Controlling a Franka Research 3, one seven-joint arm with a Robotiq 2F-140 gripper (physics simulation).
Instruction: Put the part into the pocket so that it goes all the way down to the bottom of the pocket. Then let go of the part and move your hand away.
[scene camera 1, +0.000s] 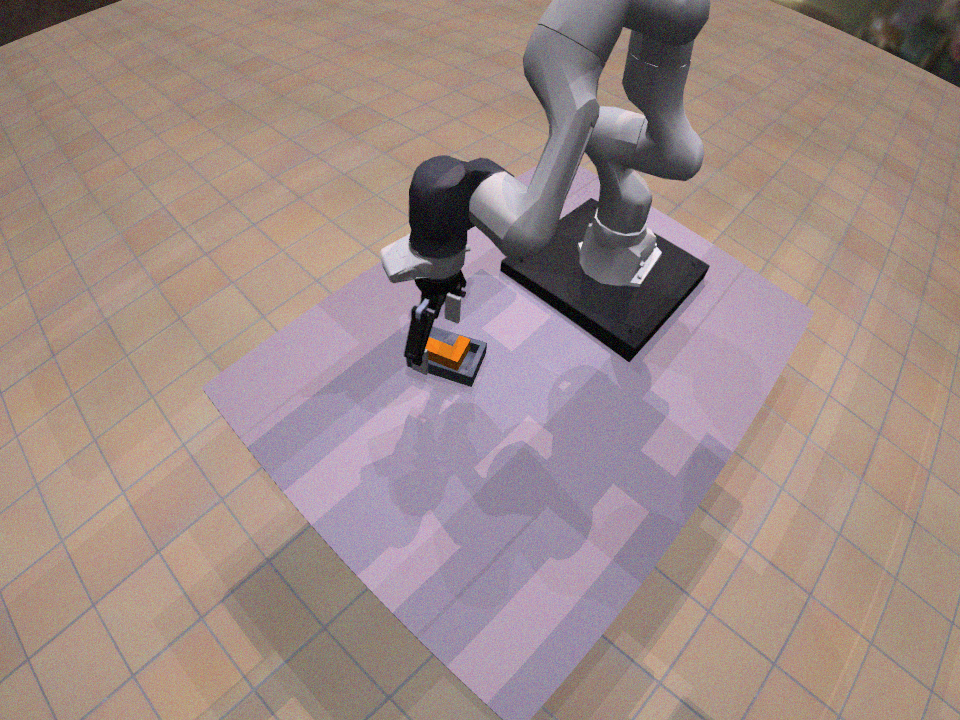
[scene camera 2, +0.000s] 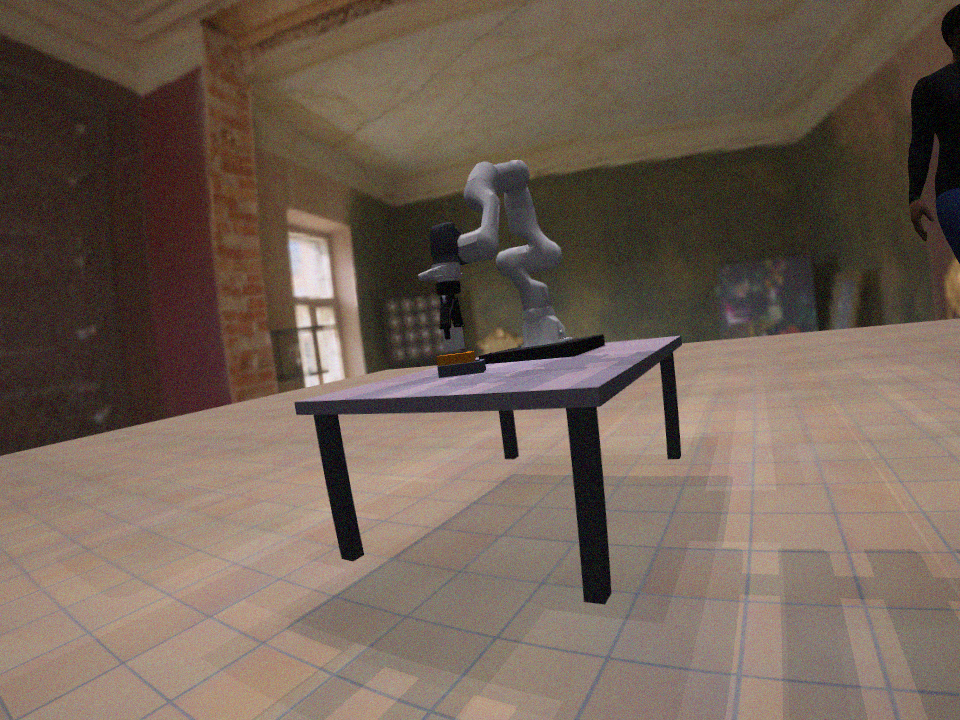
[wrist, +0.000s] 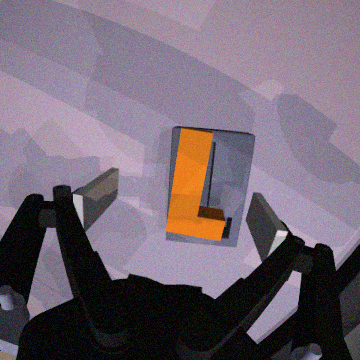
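The orange L-shaped part (scene camera 1: 445, 354) (scene camera 2: 455, 358) (wrist: 190, 180) lies on the grey block (scene camera 1: 451, 377) (scene camera 2: 462, 370) (wrist: 235, 160) and stands up above its rim. In the wrist view its long arm runs along the block's left side, with its foot at the near end pointing right. Dark strips of the pocket (wrist: 227, 229) show to the right of the long arm and of the foot; the rest is hidden under the part. The part looks shifted left of the pocket. My gripper (scene camera 1: 435, 337) (scene camera 2: 452, 337) (wrist: 182, 194) is open and empty, above the block, with one finger on each side.
The block stands on the purple-grey table (scene camera 1: 496, 666) (scene camera 2: 465, 403). The arm's black base plate (scene camera 1: 573, 310) (scene camera 2: 542, 350) lies behind and to the right of the block in scene camera 1. A person (scene camera 2: 938, 139) stands at the right edge in scene camera 2, away from the table.
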